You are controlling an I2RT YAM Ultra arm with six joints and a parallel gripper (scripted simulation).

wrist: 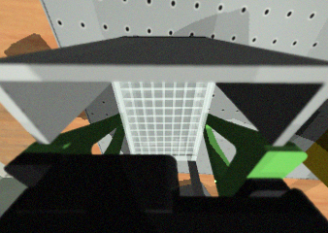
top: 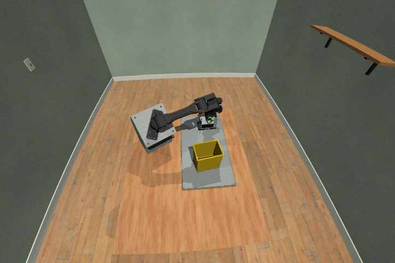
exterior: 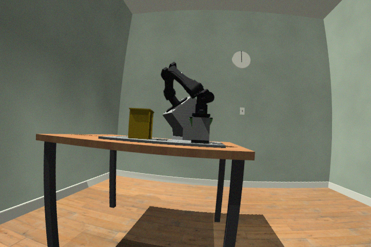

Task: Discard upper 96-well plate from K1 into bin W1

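Right now my hand is 37 cm to the left of the yellow plastics bin, 5 cm past it and 2 cm below it.
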